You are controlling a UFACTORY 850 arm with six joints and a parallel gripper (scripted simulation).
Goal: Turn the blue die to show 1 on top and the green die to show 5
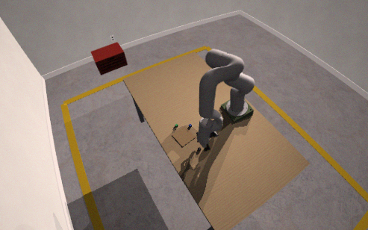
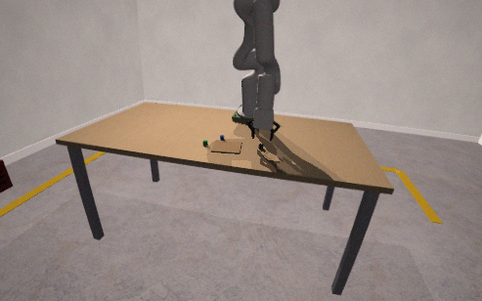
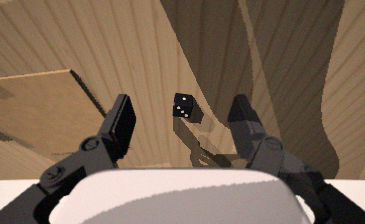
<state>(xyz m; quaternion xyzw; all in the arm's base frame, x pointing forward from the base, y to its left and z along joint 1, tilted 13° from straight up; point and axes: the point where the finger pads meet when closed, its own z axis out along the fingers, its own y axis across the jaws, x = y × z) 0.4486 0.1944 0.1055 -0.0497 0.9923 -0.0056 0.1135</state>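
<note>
The black die is 30 mm ahead of my hand and 40 mm below it. From my hand the other things lie so: mat (80 mm ahead, 160 mm to the right, 50 mm below); then green die (100 mm ahead, 280 mm to the right, 40 mm below); then blue die (10 mm behind, 230 mm to the right, 40 mm below).
</note>
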